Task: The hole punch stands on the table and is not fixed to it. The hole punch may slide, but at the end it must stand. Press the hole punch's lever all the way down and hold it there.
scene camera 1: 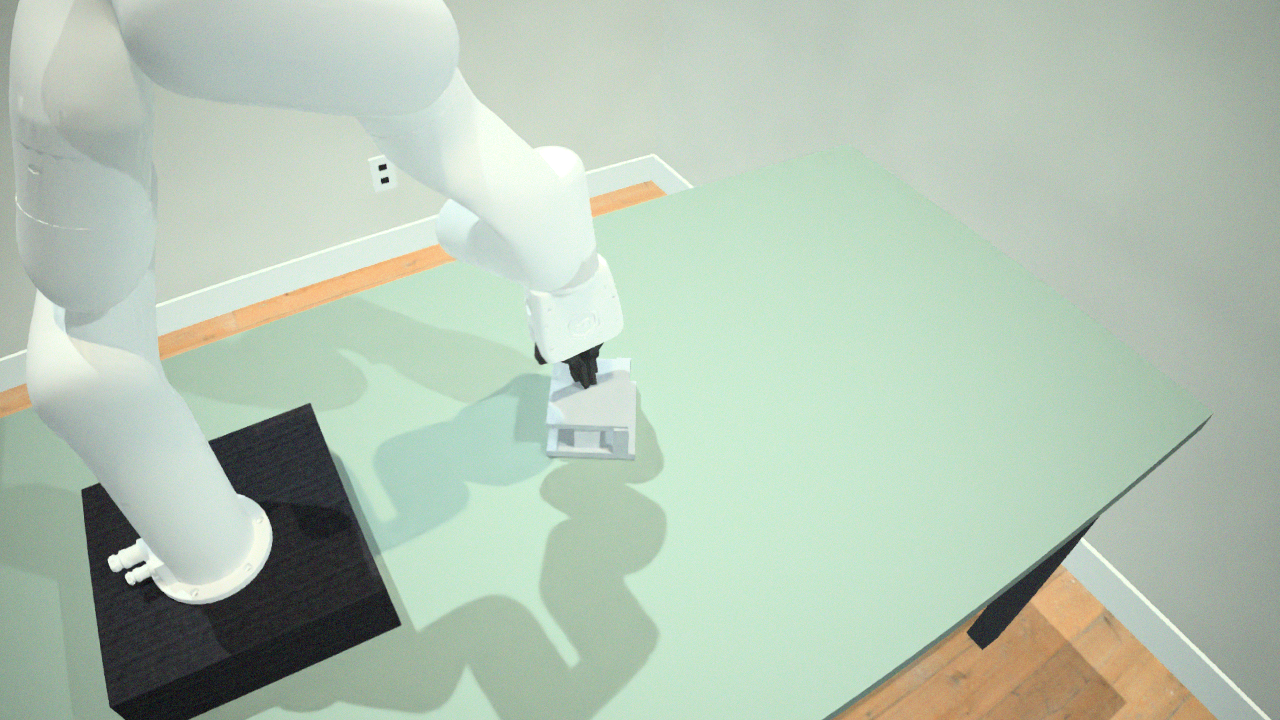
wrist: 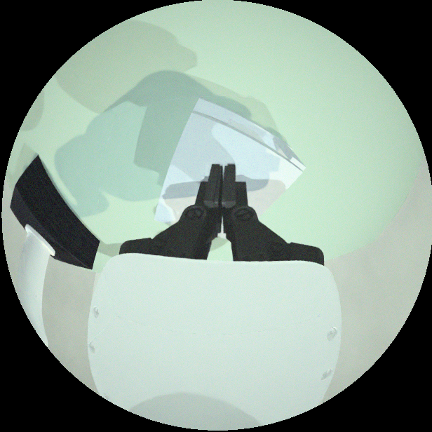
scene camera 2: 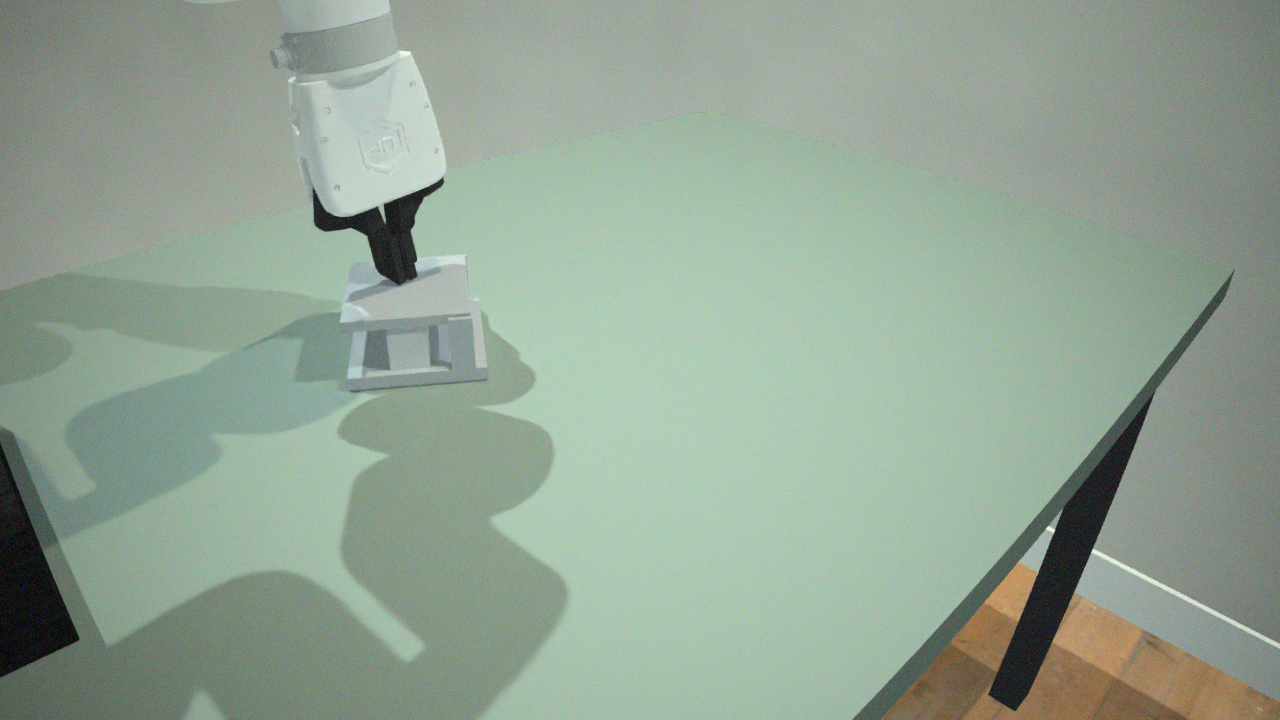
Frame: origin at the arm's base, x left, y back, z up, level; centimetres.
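Seen in the pictures: gripper, fingertip midpoint: (scene camera 1: 585, 379) (scene camera 2: 400, 276); arm's base, origin of the base link: (scene camera 1: 212, 548).
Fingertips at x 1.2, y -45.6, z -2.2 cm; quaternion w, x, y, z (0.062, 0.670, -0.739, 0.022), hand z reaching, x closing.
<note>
Offsets run from my fingertips to a thing's top centre. "*": to the spot under its first point. Level surfaces: height alone.
The light grey hole punch stands upright on the green table. Its base {* dx -6.8, dy +3.7, dz -5.0 cm} (scene camera 1: 590, 455) (scene camera 2: 416, 383) lies flat, and its flat lever plate {dx -1.7, dy +0.5, dz -0.1 cm} (scene camera 1: 595, 411) (scene camera 2: 420, 302) (wrist: 187, 145) covers much of it. In scene camera 2 a gap shows between the lever's near edge and the base. My gripper (scene camera 1: 586, 385) (scene camera 2: 407, 281) (wrist: 224, 180) is shut with nothing between its fingers. It points down, tilted, with the fingertips at the lever's top face, toward the far part of the plate. They appear to touch it, but the exact contact is hard to tell.
The arm's black mounting block (scene camera 1: 259, 591) (wrist: 55, 215) stands to the left of the hole punch in scene camera 1. The green table {dz -5.7 cm} (scene camera 1: 850, 376) (scene camera 2: 760, 402) has its right edge well away from the hole punch. Arm shadows fall around the hole punch.
</note>
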